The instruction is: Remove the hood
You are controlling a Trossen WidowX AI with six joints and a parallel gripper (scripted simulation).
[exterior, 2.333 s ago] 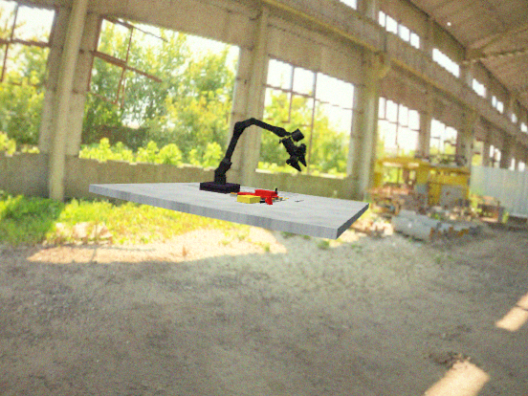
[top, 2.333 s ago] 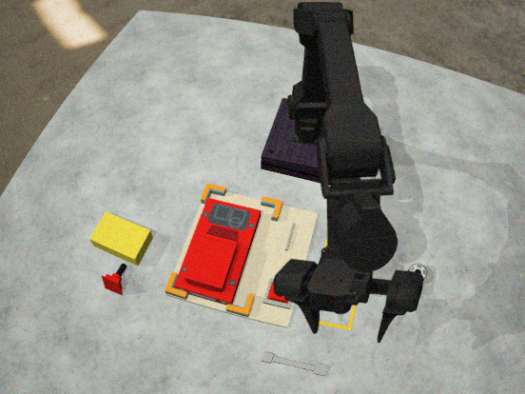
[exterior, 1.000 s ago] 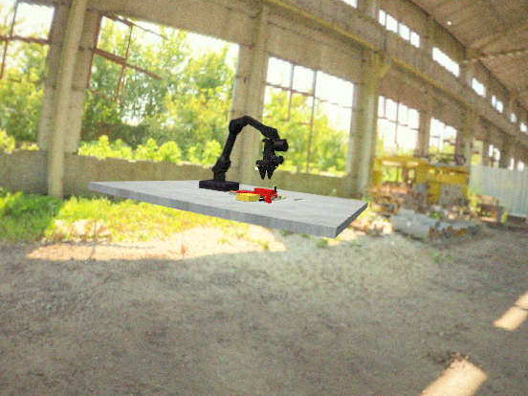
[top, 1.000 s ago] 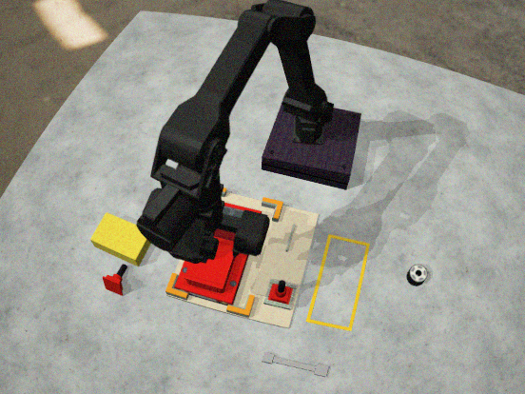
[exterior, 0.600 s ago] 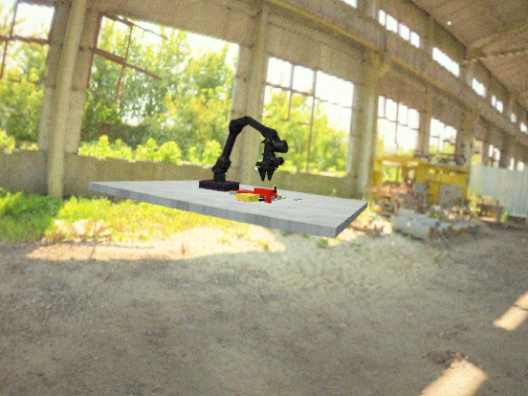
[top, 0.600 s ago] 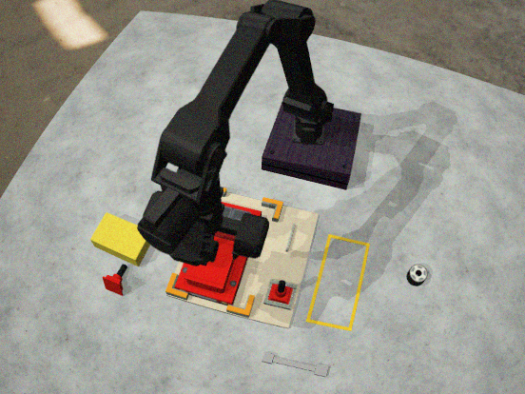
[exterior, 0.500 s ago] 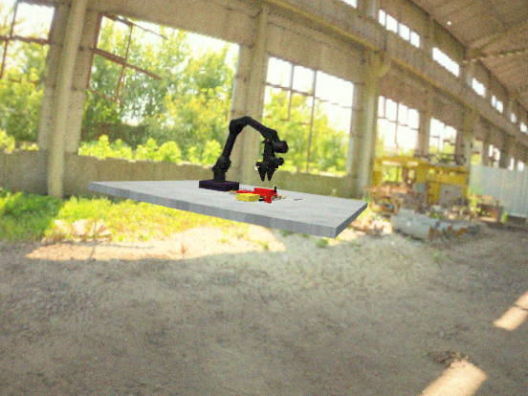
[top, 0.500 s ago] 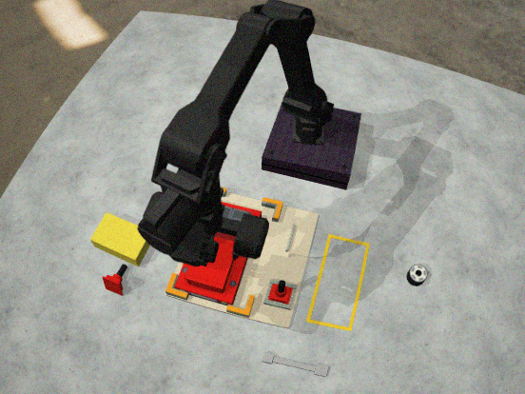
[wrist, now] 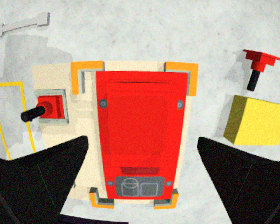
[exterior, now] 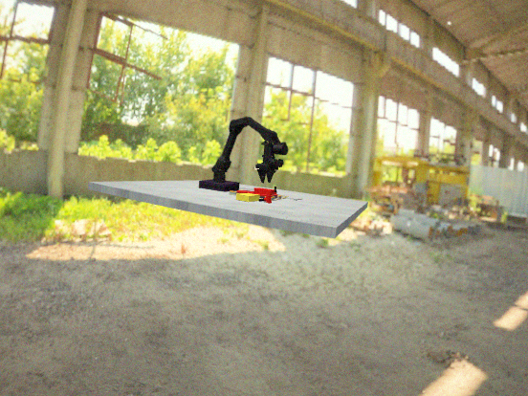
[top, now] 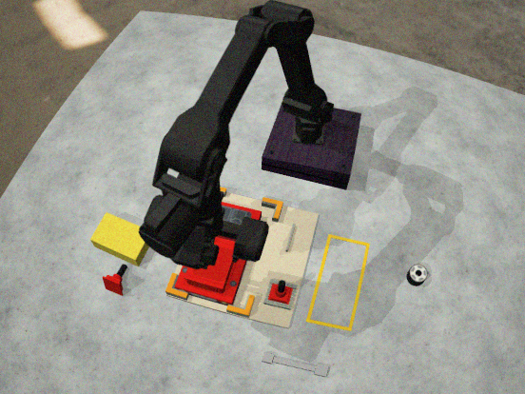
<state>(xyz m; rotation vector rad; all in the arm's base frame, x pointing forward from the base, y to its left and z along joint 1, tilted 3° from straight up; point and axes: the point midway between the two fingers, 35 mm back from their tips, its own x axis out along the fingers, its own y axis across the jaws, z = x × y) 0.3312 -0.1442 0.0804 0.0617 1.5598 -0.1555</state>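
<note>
The flat red hood is 4 cm below my gripper tip. From my gripper tip the other things lie so: yellow block: 4 cm behind, 19 cm to the right, 7 cm below.
</note>
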